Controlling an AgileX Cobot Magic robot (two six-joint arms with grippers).
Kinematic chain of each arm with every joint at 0, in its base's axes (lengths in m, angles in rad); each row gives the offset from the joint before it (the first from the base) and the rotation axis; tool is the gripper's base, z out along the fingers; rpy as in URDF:
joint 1: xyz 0 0 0.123 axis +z
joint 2: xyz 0 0 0 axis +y
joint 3: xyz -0.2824 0 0.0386 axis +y
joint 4: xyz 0.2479 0 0.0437 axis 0.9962 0 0.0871
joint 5: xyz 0 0 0 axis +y
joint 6: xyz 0.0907 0 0.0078 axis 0.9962 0 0.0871
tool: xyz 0 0 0 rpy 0 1.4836 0
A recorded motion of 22 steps. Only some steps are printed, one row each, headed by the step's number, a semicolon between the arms.
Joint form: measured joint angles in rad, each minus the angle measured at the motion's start. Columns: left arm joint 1, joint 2, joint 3, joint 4, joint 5, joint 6; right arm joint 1, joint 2, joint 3, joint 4, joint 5, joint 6.
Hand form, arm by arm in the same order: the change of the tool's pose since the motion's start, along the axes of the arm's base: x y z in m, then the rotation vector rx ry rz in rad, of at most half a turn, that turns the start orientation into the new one. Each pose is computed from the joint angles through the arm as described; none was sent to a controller.
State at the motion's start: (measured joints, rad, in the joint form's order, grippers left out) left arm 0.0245 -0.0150 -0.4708 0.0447 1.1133 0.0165; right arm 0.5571 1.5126 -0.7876 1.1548 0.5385 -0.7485
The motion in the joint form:
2: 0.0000 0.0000 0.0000 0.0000 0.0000 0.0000; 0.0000 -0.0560 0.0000 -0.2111 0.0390 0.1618
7: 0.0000 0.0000 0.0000 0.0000 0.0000 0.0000; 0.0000 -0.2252 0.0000 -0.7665 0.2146 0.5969
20: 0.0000 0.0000 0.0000 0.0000 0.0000 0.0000; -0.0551 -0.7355 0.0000 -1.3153 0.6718 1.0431
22: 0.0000 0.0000 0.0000 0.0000 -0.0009 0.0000; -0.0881 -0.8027 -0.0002 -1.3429 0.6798 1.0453
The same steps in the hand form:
2: 0.0000 0.0000 0.0000 0.0000 0.0000 0.0000; -0.0095 -0.0089 0.0084 -0.0755 -0.0027 0.0349
7: 0.0000 0.0000 0.0000 0.0000 0.0000 0.0000; -0.0356 -0.0448 0.0312 -0.3426 -0.0083 0.0421
20: 0.0000 0.0000 0.0000 0.0000 0.0000 0.0000; -0.1161 -0.1461 0.1004 -0.6186 -0.1223 -0.3110
22: 0.0000 0.0000 0.0001 0.0000 -0.0009 0.0000; -0.1260 -0.1580 0.1077 -0.6069 -0.1719 -0.3701

